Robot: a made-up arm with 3 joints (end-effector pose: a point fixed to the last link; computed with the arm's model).
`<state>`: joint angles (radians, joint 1 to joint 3).
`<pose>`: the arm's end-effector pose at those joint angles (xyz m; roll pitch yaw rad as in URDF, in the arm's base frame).
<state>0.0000 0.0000 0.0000</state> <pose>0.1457 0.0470 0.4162 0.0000 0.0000 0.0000</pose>
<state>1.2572 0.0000 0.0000</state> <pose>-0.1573 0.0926 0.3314 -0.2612 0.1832 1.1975</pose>
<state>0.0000 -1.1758 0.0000</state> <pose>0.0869 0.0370 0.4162 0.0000 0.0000 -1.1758</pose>
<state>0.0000 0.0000 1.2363</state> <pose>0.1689 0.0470 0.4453 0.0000 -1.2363 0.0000</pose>
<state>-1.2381 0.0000 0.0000</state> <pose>0.1992 -0.2618 0.4321 0.2633 0.1725 -1.1799</pose>
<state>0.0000 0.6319 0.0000</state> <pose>0.1617 0.0763 0.4162 0.0000 0.0000 0.6319</pose>
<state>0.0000 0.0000 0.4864</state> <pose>0.1591 0.0470 0.4239 0.0000 -0.4864 0.0000</pose>
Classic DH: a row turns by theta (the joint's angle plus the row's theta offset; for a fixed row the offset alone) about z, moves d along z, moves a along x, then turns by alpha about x. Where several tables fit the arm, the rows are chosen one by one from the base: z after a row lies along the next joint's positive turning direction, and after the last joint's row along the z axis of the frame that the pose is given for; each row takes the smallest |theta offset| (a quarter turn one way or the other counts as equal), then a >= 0, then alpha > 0; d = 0 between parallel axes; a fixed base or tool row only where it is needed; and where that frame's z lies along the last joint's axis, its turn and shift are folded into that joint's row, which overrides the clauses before.
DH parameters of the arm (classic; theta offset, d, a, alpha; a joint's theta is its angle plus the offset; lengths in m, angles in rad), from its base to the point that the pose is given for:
base (fixed): 1.5593 0.2424 -0.147 -0.2725
joint 1: 0 -0.4006 0.2343 0.2725
joint 2: -1.5593 0.5905 0.028 1.5708
joint 3: 0 0.0391 0.0089 -1.5708
tool (fixed): 0 -0.0309 0 0

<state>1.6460 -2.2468 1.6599</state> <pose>-0.2652 -0.0622 0.3732 -3.0259 -1.0851 2.3901</pose>
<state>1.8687 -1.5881 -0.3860</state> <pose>-0.2660 -0.0980 0.3219 -0.3421 0.1012 0.1603</pose>
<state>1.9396 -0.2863 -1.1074</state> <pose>-0.2676 -0.0774 0.3225 -1.1273 1.1881 0.5717</pose>
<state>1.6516 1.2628 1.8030</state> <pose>-0.3270 0.0487 0.3262 1.0169 -1.3461 1.8374</pose>
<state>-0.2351 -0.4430 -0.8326</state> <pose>0.1414 0.0063 0.4308 0.0832 0.8636 -0.6071</pose>
